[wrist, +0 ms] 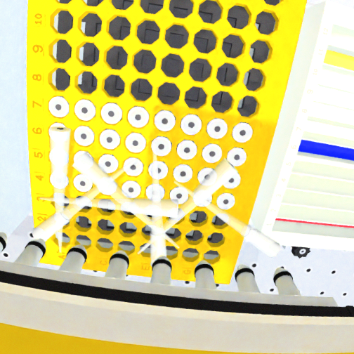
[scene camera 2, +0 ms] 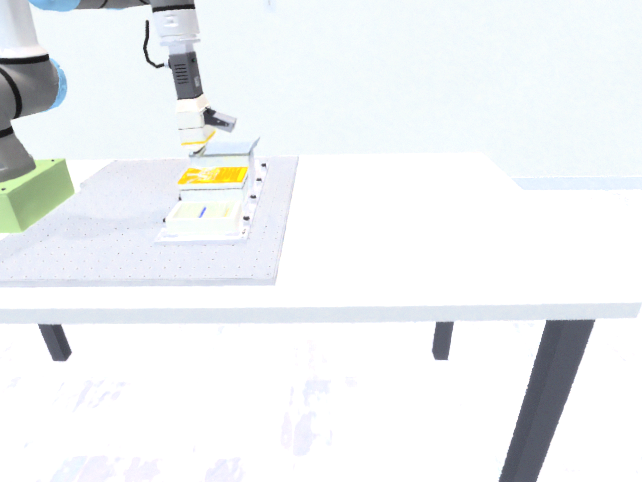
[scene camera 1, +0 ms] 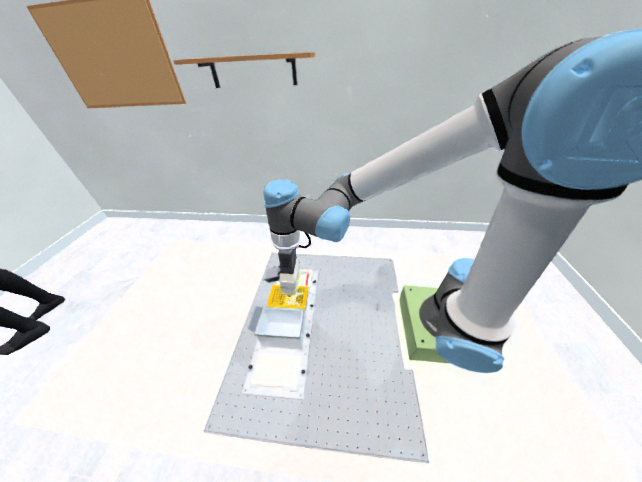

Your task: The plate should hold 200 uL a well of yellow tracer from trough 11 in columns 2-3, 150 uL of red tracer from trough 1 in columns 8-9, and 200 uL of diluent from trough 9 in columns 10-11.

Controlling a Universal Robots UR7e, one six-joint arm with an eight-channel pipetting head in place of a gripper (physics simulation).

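My pipetting head (scene camera 1: 288,292) (scene camera 2: 197,150) (wrist: 140,259) hangs above the tip rack's low-numbered end, its visible nozzles bare. The yellow tip rack (scene camera 1: 271,297) (scene camera 2: 236,173) (wrist: 286,75) has seated tips in columns 4 to 7; columns 8 to 10 show empty holes, as do holes at the near end. Several loose tips (wrist: 60,155) lie crossed over the rack. The white trough holder (scene camera 2: 204,226) (wrist: 270,226) shows yellow liquid (wrist: 341,59), blue liquid (wrist: 325,149) and a thin red strip (wrist: 315,223). A pale flat rectangle (scene camera 1: 276,368) may be the plate; no wells are readable.
An open pale box (scene camera 1: 280,329) stands beside the rack, between it and the pale rectangle. All stand on the perforated board (scene camera 1: 357,409) (scene camera 2: 129,259). The green robot base (scene camera 1: 414,332) (scene camera 2: 44,191) is at the board's side. Dark screw knobs edge the labware strip.
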